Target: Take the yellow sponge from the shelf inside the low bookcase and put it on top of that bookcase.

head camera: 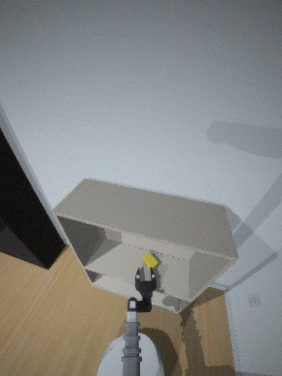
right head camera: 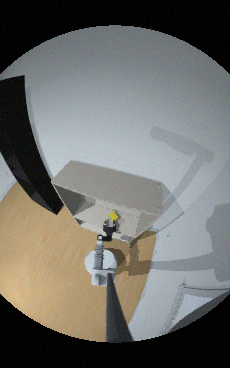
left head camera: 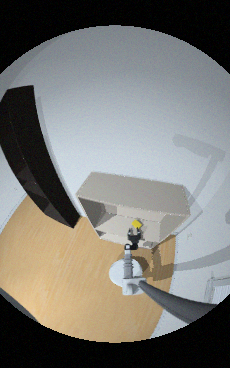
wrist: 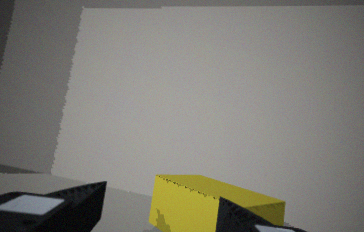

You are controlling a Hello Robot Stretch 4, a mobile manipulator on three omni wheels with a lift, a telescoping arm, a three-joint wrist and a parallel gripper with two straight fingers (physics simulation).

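Places are measured from the robot's base along level axes (x ahead, y left, z up), in metres.
Pixels of known places: gripper, between the fingertips: [head camera: 144, 266] [right head camera: 109, 219] [left head camera: 132, 227] [wrist: 161, 207].
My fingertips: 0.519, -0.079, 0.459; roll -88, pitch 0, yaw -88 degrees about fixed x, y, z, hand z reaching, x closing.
Behind a point stands the place of what it marks, as x, y, z.
The yellow sponge [head camera: 150, 260] @(0.561, -0.122, 0.470) [left head camera: 137, 224] @(0.548, -0.135, 0.469) [right head camera: 114, 216] @(0.550, -0.137, 0.469) [wrist: 182, 200] @(0.550, -0.095, 0.457) lies on the shelf [head camera: 114, 259] @(0.586, 0.151, 0.425) inside the low grey-beige bookcase [head camera: 150, 210] @(0.548, -0.073, 1.032) [left head camera: 135, 192] @(0.535, -0.040, 1.032) [right head camera: 110, 180] @(0.570, -0.070, 1.033). It is turned at an angle to the fingers. My gripper [head camera: 146, 270] @(0.519, -0.079, 0.459) [left head camera: 134, 230] @(0.519, -0.079, 0.459) [right head camera: 110, 221] @(0.519, -0.079, 0.459) [wrist: 161, 207] @(0.519, -0.079, 0.459) is open, with nothing held, and reaches into the bookcase's open front. The sponge is just ahead of the fingertips. In the wrist view it shows right of centre, its near face partly between the fingers; the right finger hides part of it. The sponge's lower edge is cut off there.
The bookcase's top board is above and behind the sponge, against the wall [head camera: 140, 100] @(0.740, -0.010, 1.457). Its side panels stand left and right of the gripper. A tall black shelf unit [head camera: 25, 220] @(0.767, 0.844, 0.642) [left head camera: 22, 135] @(0.728, 0.855, 1.514) [right head camera: 15, 125] @(0.773, 0.842, 1.477) stands to the left. A wall socket [head camera: 254, 300] @(0.317, -0.834, 0.386) is at the right.
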